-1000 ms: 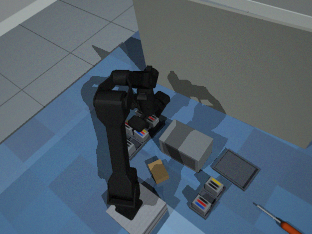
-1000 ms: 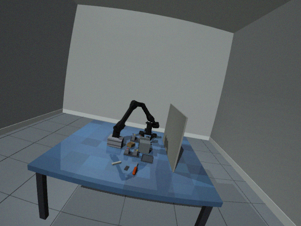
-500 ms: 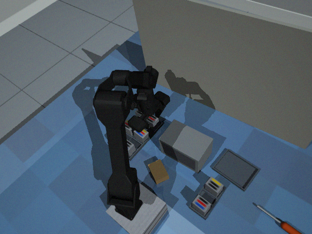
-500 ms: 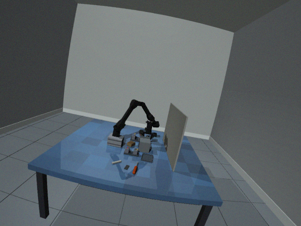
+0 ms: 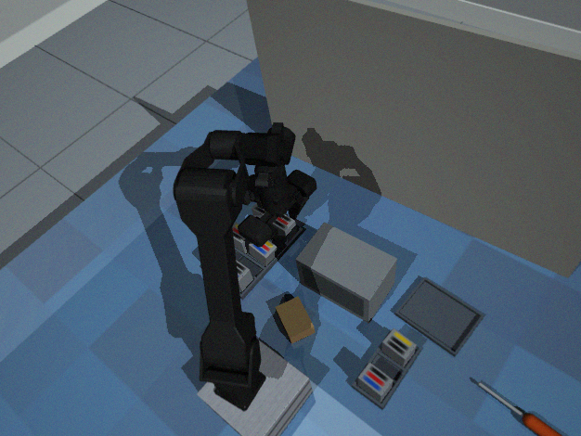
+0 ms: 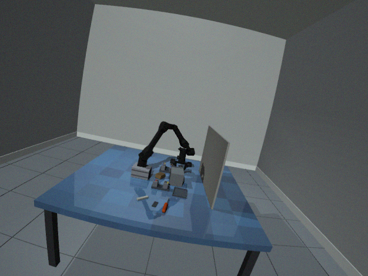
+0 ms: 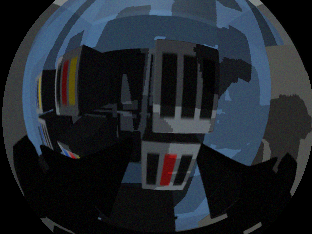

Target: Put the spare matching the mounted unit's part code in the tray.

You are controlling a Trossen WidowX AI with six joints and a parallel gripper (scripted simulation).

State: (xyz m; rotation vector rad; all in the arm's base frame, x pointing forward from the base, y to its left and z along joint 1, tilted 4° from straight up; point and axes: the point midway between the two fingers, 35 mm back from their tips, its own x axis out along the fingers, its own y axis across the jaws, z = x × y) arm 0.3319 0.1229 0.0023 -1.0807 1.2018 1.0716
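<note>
Right now the dark flat tray is 36 cm to the right of my gripper tip, 3 cm behind it and 1 cm below it. Also, from my gripper tip: grey mounted unit: 17 cm to the right, 5 cm behind, 3 cm above; tall grey panel: 21 cm above, 20 cm to the right, 19 cm ahead; cardboard box: 17 cm behind, 13 cm to the right.
</note>
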